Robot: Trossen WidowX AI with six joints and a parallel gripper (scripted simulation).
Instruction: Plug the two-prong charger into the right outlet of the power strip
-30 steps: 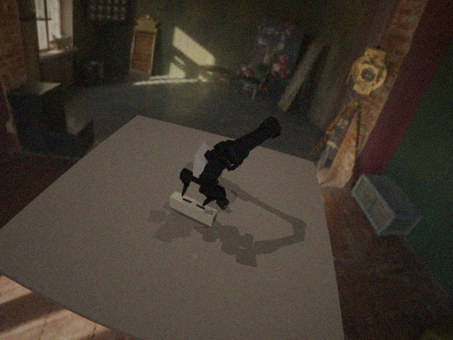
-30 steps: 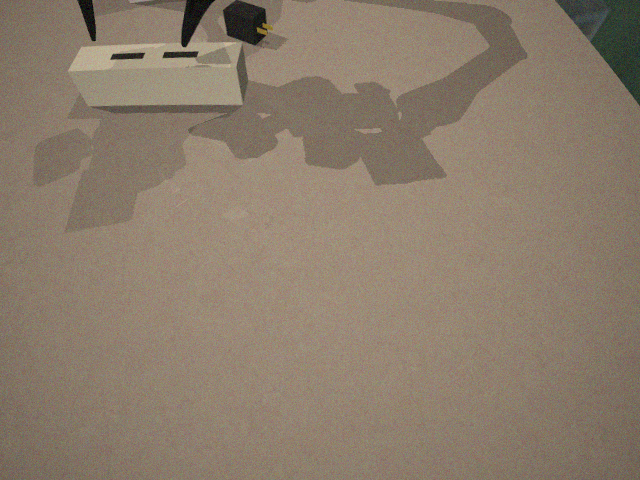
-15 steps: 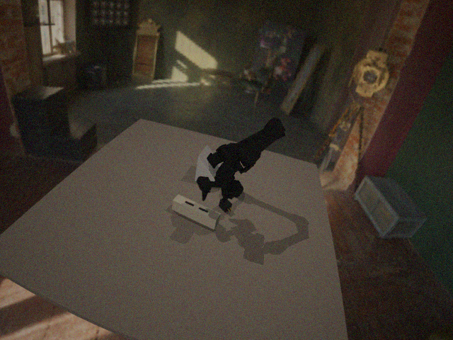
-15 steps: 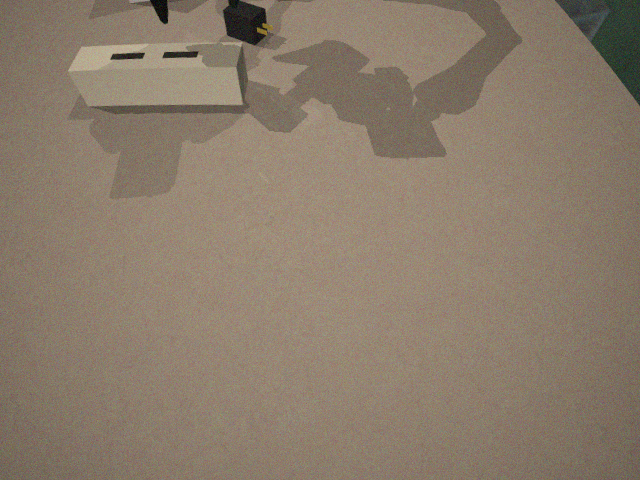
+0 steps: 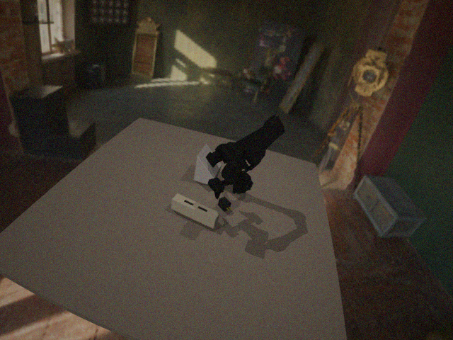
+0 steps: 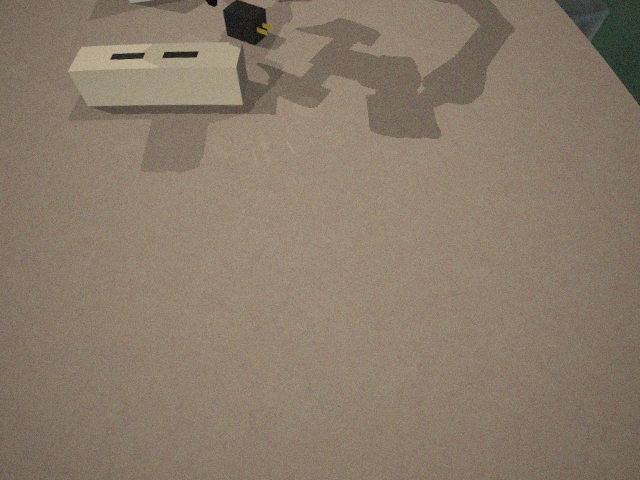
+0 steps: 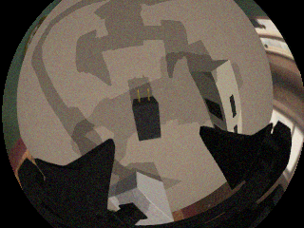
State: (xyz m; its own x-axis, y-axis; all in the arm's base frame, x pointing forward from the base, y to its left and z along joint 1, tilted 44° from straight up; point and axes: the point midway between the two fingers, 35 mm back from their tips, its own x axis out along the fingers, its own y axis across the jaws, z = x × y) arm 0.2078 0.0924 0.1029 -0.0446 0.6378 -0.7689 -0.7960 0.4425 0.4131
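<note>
The black two-prong charger lies 2 cm to the left of my gripper tip and 5 cm below it.
</note>
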